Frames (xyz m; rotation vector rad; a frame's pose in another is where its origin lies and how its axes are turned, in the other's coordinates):
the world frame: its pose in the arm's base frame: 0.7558 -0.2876 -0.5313 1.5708 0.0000 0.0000
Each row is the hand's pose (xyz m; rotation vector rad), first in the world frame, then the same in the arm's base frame.
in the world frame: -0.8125 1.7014 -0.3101 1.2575 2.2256 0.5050
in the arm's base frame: -0.0567 0.0225 1.1701 -1.4900 -1.2995 -2.0623
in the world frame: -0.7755 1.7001 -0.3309 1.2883 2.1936 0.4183
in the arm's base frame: -0.0197 0.0433 1.1688 -1.5462 -1.3492 -1.9850
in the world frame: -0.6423 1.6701 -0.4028 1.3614 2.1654 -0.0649
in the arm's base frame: 0.1135 0.1152 1.1388 -1.6127 -1.6893 -1.5910
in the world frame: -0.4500 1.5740 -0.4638 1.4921 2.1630 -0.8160
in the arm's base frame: 0.3058 0.1762 1.0427 -1.4053 -2.0564 -0.9299
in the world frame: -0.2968 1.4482 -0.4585 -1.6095 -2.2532 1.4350
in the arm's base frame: 0.4590 0.1709 0.9169 -0.9142 -2.1423 -0.4753
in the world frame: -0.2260 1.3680 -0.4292 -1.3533 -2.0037 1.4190
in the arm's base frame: 0.5298 0.1416 0.8367 -0.5365 -2.0990 -0.3586
